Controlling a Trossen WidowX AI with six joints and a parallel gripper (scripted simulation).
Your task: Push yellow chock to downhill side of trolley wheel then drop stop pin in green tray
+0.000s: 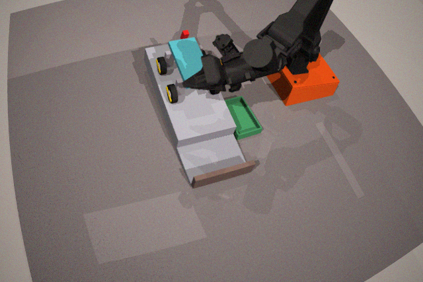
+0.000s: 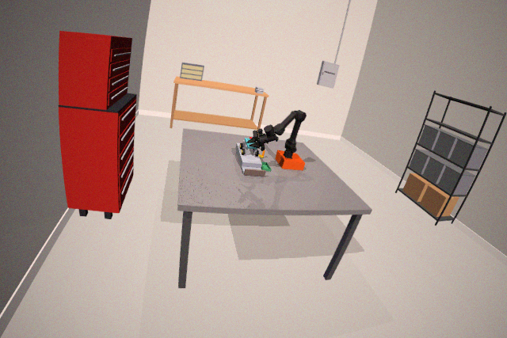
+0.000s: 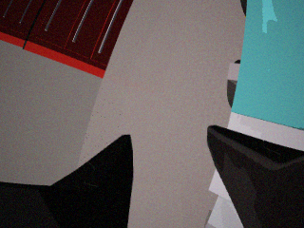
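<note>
My gripper tip is now 20 cm to the left of the red-headed stop pin, 7 cm past it and 5 cm above it. The rest, counted from my gripper tip: trolley 10 cm to the right, 7 cm below, 5 cm behind; then yellow chock 21 cm to the right, 19 cm behind, 16 cm below; then brown bar 16 cm to the left, 15 cm below, 4 cm behind.
</note>
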